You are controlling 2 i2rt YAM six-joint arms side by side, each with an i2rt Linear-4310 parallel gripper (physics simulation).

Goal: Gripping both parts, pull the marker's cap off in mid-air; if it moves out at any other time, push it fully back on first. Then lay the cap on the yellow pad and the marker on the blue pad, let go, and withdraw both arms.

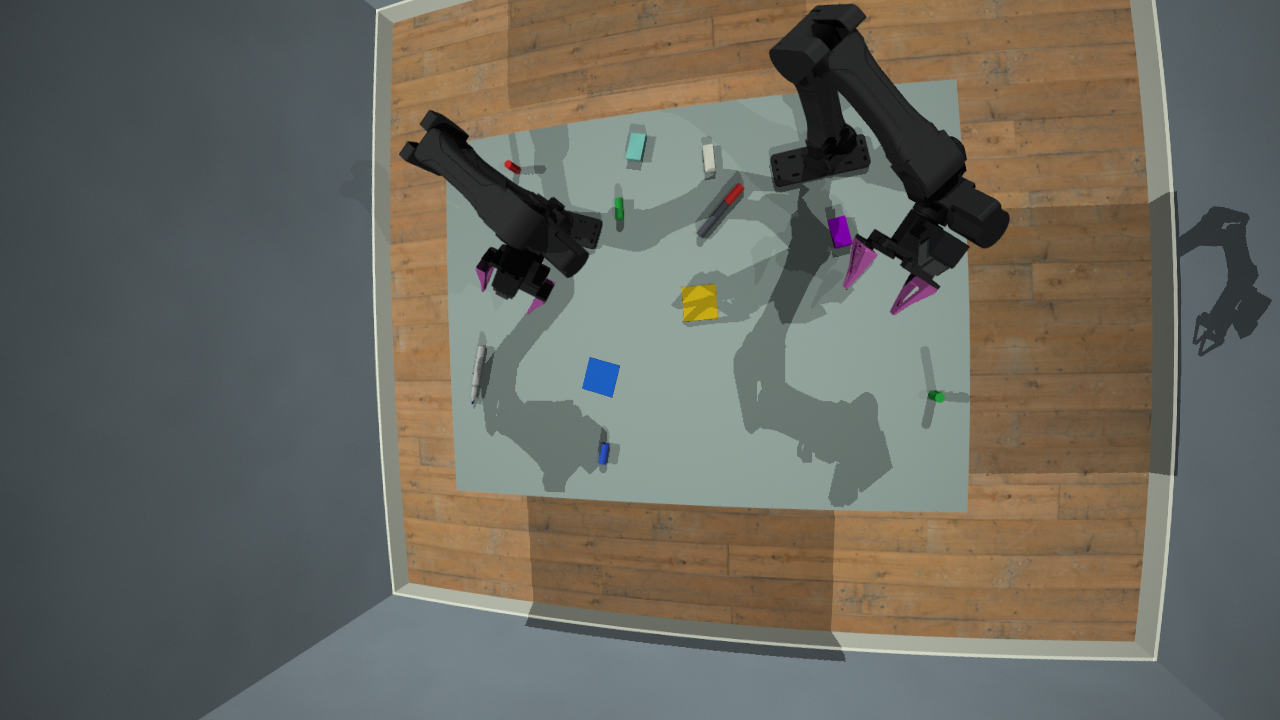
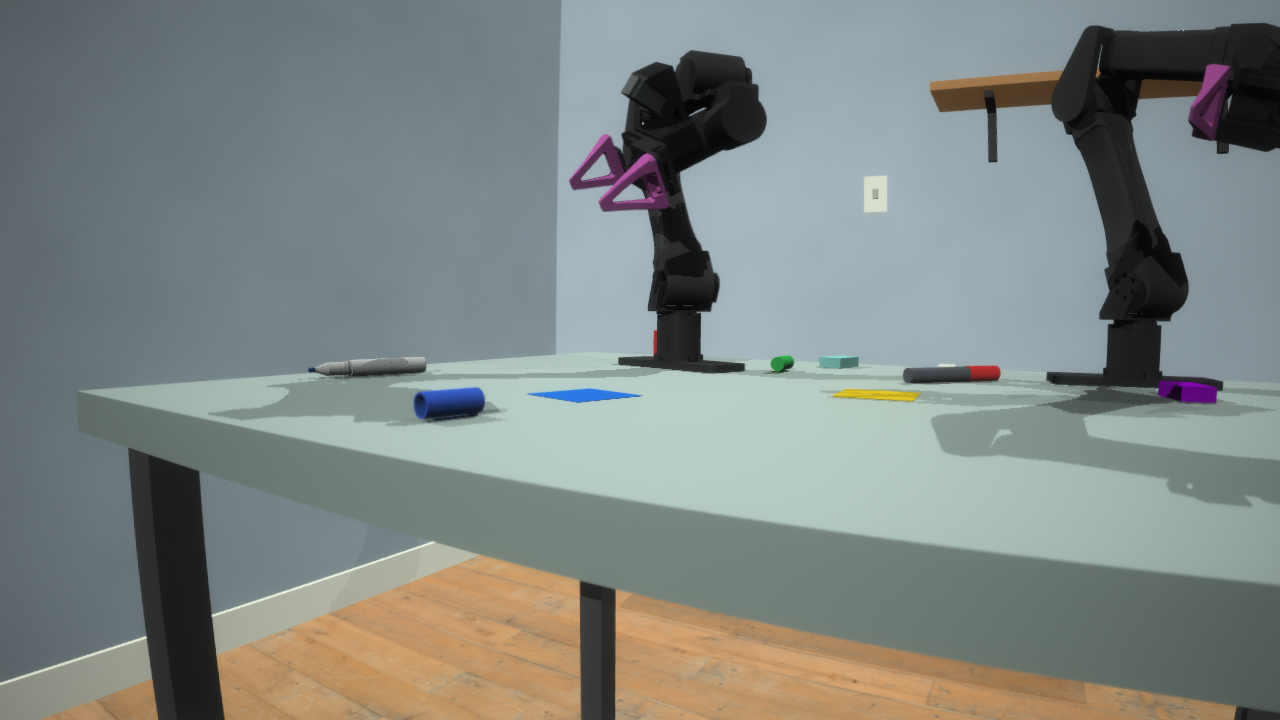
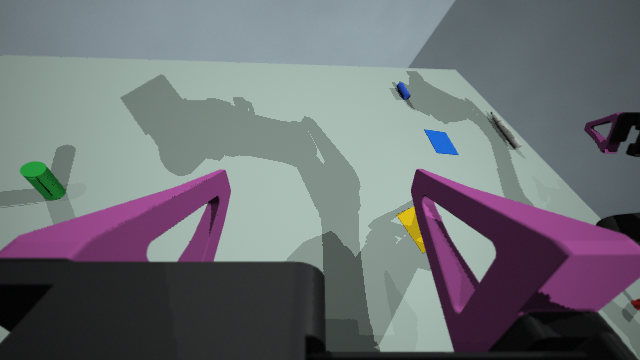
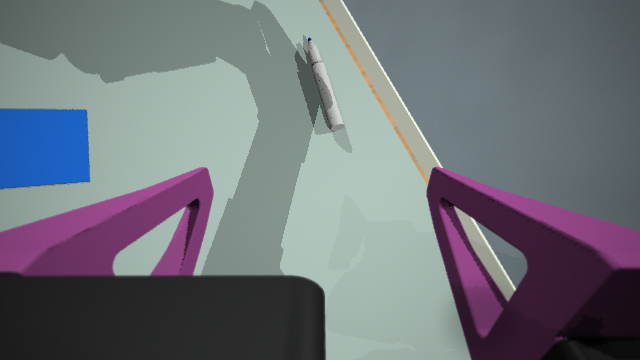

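Pixels of known places: left gripper, between the fingertips: (image 1: pixel 868 300) (image 2: pixel 1249 125) (image 3: pixel 320 179); right gripper, between the fingertips: (image 1: pixel 505 301) (image 2: pixel 584 195) (image 3: pixel 613 126) (image 4: pixel 320 179); left arm's base, origin of its link: (image 1: pixel 819 161) (image 2: pixel 1131 384); right arm's base, origin of its link: (image 1: pixel 561 225) (image 2: pixel 678 367).
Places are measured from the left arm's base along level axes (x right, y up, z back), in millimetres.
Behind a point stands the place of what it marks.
A light grey marker (image 1: pixel 478 371) @(x 873, y 17, z -301 mm) (image 2: pixel 384 366) @(x 868, y 11, z -298 mm) (image 3: pixel 505 131) @(x 870, y 12, z -300 mm) (image 4: pixel 326 90) @(x 871, y 18, z -292 mm) lies with its blue tip bare near the table's left edge. A hollow blue cap (image 1: pixel 604 454) @(x 583, y 20, z -544 mm) (image 2: pixel 452 402) @(x 579, y 13, z -550 mm) (image 3: pixel 403 90) @(x 578, y 17, z -541 mm) lies apart from it, on its side. The blue pad (image 1: pixel 600 377) @(x 566, y 1, z -369 mm) (image 2: pixel 583 394) @(x 566, y 1, z -368 mm) (image 3: pixel 441 142) @(x 564, y 1, z -367 mm) (image 4: pixel 45 147) @(x 570, y 1, z -364 mm) and yellow pad (image 1: pixel 699 303) @(x 309, y 1, z -247 mm) (image 2: pixel 877 394) @(x 309, y 1, z -247 mm) (image 3: pixel 411 227) @(x 284, y 1, z -255 mm) lie flat, bare. My right gripper (image 1: pixel 507 300) @(x 655, y 218, z -186 mm) (image 2: pixel 587 197) @(x 655, y 218, z -186 mm) (image 4: pixel 320 179) @(x 655, y 218, z -186 mm) is open and empty, high above the table behind the marker. My left gripper (image 1: pixel 869 300) @(x 4, y 238, z -320 mm) (image 3: pixel 320 179) @(x 4, y 238, z -320 mm) is open and empty, high at the right.
A dark grey stick with a red end (image 1: pixel 720 210) @(x 225, y 18, z -61 mm) (image 2: pixel 948 374) @(x 232, y 10, z -74 mm) lies between the arm bases. A green cylinder (image 1: pixel 619 208) @(x 444, y 20, z -2 mm), teal block (image 1: pixel 636 146) @(x 380, y 15, z 131 mm), white block (image 1: pixel 708 159) @(x 229, y 12, z 58 mm), purple block (image 1: pixel 839 231) @(x -8, y 15, z -159 mm) and red cylinder (image 1: pixel 512 166) @(x 677, y 42, z 160 mm) lie around. Another green cylinder (image 1: pixel 936 395) @(x -129, y 48, z -520 mm) (image 3: pixel 42 180) @(x -133, y 39, z -516 mm) stands upright at right.
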